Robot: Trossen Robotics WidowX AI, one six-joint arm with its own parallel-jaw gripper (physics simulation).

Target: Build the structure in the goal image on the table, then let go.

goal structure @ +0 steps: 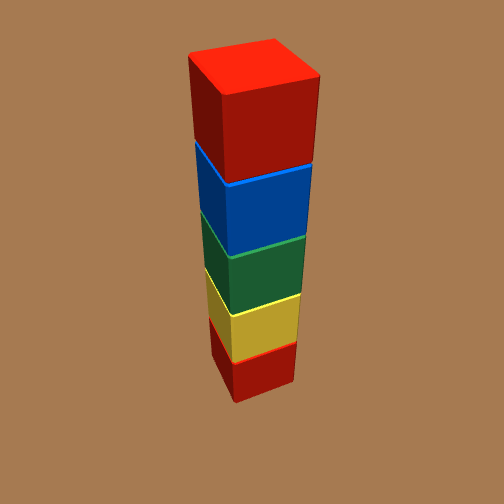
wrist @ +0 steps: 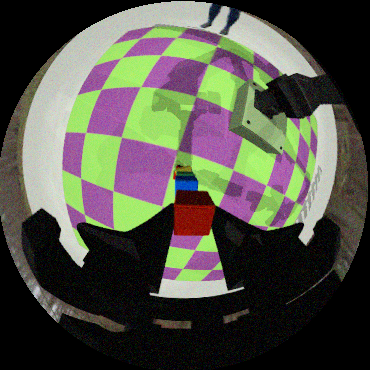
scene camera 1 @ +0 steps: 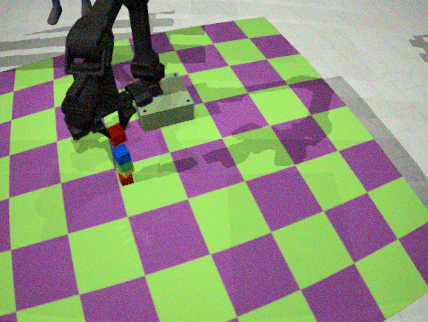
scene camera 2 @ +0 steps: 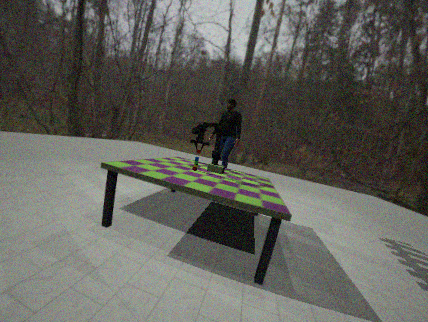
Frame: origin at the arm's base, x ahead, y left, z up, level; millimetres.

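Seen in the pictures: gripper, fingertip midpoint: [wrist: 192, 207] [scene camera 1: 116, 133] [scene camera 2: 198, 151]; arm's base, origin of the base link: [wrist: 263, 103] [scene camera 1: 150, 90] [scene camera 2: 214, 164].
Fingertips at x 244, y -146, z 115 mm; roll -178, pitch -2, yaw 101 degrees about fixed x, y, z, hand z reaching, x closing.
Pixels of each thing's middle, then the offset from my fingertips to it. Level surfaces: height alone.
- blue cube, body centre: [wrist: 185, 187] [scene camera 1: 121, 154] dy -1, dx +4, dz -73 mm
- green cube, body centre: [scene camera 1: 123, 162] dy -1, dx +2, dz -106 mm
- thin-showing yellow piece, body centre: [wrist: 184, 174] [scene camera 1: 125, 167] dy -1, dx -4, dz -138 mm
- checkered table, its level: dz -187 mm
My gripper [scene camera 1: 116, 131] [scene camera 2: 199, 150] [wrist: 192, 207] is shut on a red cube [scene camera 1: 118, 135] [wrist: 193, 219] and holds it a small gap above a stack on the table. The top of the stack is a blue cube [scene camera 1: 121, 154] [wrist: 186, 183]. Below it come a green cube [scene camera 1: 125, 166], a thin-showing yellow piece [scene camera 1: 128, 173] [wrist: 183, 169] and, at the bottom, another red cube [scene camera 1: 127, 180] on the table. The stack stands upright, and its lower pieces are partly hidden in the wrist view.
The checkered table [scene camera 1: 170, 240] [scene camera 2: 200, 187] [wrist: 145, 165] carries the arm's grey base block [scene camera 1: 168, 117] [scene camera 2: 215, 169] [wrist: 257, 131], a little behind and to the right of the stack in scene camera 1. A person [scene camera 2: 230, 131] stands behind the table.
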